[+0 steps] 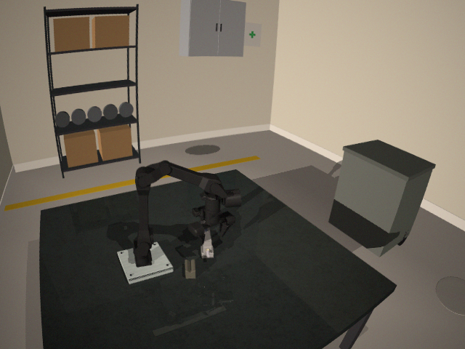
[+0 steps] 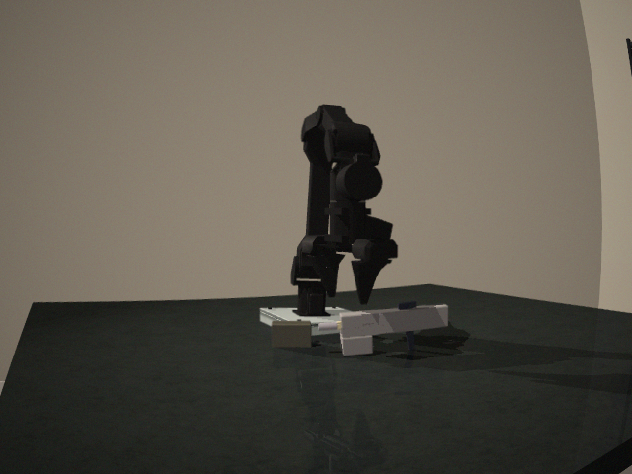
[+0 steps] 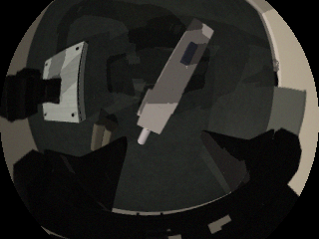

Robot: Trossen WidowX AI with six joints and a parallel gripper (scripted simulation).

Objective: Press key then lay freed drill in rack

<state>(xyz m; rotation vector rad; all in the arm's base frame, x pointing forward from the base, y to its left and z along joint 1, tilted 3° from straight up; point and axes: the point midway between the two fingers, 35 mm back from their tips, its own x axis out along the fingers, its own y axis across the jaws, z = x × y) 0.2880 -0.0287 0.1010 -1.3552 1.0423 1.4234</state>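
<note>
Right now my gripper tip is 10 mm past the drill, 20 mm to the right of it and 40 mm above it. Also, from my gripper tip: rack (110 mm behind, 60 mm to the right, 70 mm below); then housing (80 mm to the left, 50 mm below); then dark blue key (10 mm ahead, 110 mm to the left, 40 mm below).
</note>
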